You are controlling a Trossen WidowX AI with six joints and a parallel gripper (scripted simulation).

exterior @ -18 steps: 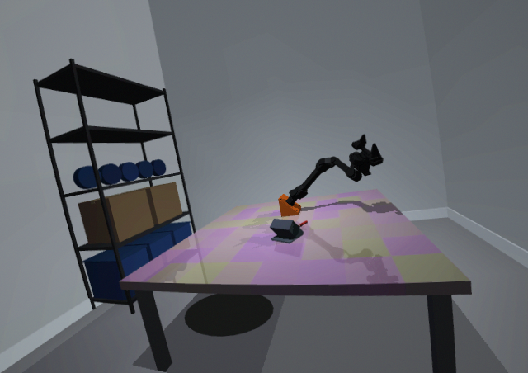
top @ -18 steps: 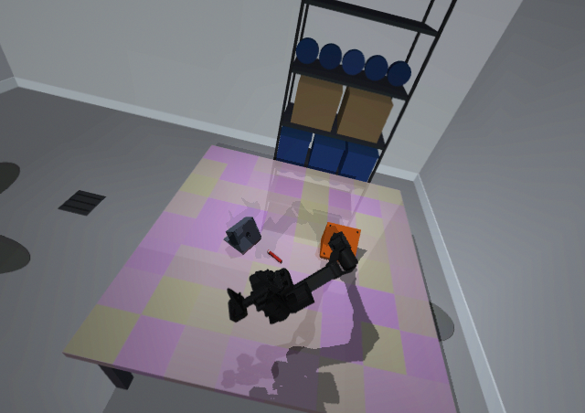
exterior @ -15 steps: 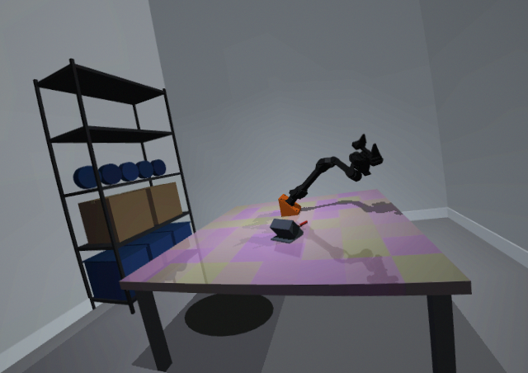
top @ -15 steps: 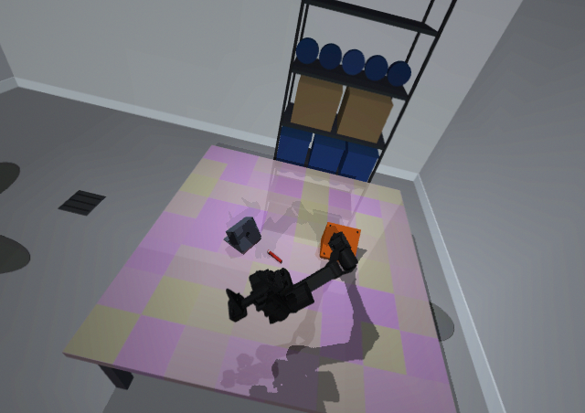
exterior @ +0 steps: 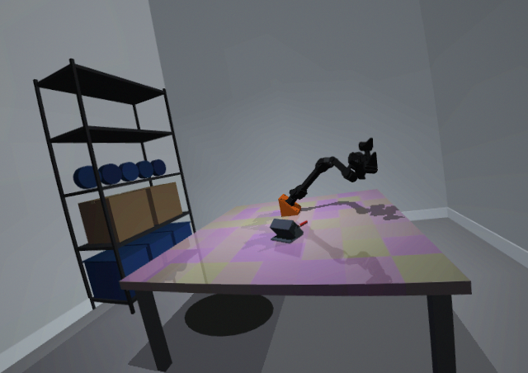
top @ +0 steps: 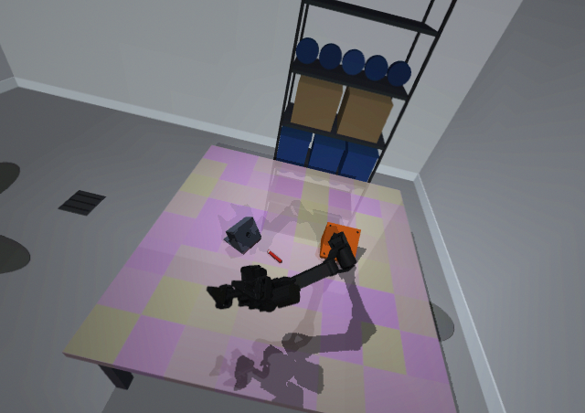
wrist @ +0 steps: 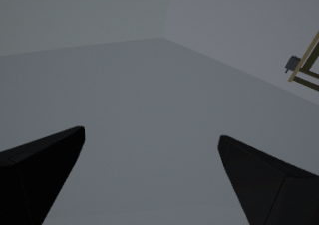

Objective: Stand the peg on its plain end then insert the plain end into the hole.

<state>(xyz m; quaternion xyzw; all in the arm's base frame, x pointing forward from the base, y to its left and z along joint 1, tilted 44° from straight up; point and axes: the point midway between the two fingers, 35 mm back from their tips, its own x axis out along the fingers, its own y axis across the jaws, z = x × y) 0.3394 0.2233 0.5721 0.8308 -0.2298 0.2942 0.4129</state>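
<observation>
Right now my gripper tip is 43 cm to the left of the red peg, 38 cm above it and 6 cm past it. Also, from my gripper tip: sloped panel: 46 cm to the right, 35 cm below, 9 cm ahead.
</observation>
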